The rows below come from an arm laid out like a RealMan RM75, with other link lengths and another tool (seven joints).
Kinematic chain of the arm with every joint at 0, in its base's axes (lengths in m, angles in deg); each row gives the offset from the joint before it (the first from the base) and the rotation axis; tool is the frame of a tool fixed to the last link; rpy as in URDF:
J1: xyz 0 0 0.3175 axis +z
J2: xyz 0 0 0 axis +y
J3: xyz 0 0 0.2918 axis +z
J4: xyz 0 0 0 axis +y
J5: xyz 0 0 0.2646 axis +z
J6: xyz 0 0 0 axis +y
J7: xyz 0 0 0.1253 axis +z
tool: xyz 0.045 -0.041 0.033 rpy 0 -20.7 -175.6
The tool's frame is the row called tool.
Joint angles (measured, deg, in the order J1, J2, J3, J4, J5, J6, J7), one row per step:
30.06 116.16 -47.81 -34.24 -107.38 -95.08 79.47
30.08 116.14 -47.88 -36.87 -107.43 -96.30 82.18
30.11 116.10 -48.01 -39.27 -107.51 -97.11 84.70
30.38 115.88 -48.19 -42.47 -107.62 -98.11 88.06
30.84 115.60 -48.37 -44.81 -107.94 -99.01 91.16
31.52 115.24 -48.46 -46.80 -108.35 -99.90 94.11
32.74 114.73 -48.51 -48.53 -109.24 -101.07 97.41
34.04 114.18 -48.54 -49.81 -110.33 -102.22 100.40
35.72 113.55 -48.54 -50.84 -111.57 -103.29 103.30
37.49 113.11 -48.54 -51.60 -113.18 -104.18 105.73
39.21 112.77 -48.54 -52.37 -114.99 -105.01 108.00
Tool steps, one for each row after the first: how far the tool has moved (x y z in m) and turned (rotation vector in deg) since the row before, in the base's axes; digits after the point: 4 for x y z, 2 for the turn. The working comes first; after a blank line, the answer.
Tool pose at each row, in the base's axes (x y z in m, rotation vector in deg; the steps are taken from these numbers as rounded here):
0.3548 0.4017 0.0235 -40.39 -164.02 -0.02
0.3480 0.4048 0.0320 -40.35 -164.22 0.85
0.3423 0.4078 0.0398 -40.58 -164.58 1.37
0.3335 0.4131 0.0517 -40.67 -165.31 1.80
0.3258 0.4169 0.0606 -41.22 -166.05 2.77
0.3179 0.4209 0.0692 -41.76 -166.85 3.78
0.3082 0.4255 0.0776 -42.43 -168.11 5.54
0.2997 0.4295 0.0850 -43.30 -169.50 7.38
0.2897 0.4349 0.0924 -44.05 -171.13 9.08
0.2801 0.4402 0.0976 -44.73 -173.00 10.61
0.2710 0.4449 0.1023 44.91 172.64 -11.73

-0.0068 0.0031 0.0085 -0.61 -0.04 0.11
-0.0057 0.0030 0.0078 -0.44 -0.31 -0.06
-0.0088 0.0053 0.0119 -0.45 -0.65 0.09
-0.0077 0.0038 0.0089 -0.85 -0.68 -0.17
-0.0079 0.0040 0.0086 -0.88 -0.74 -0.15
-0.0097 0.0046 0.0084 -1.47 -1.11 -0.12
-0.0085 0.0040 0.0074 -1.55 -1.30 -0.21
-0.0100 0.0054 0.0074 -1.48 -1.53 -0.09
-0.0096 0.0053 0.0052 -1.40 -1.77 0.01
-0.0091 0.0047 0.0047 -1.26 -1.98 -0.03

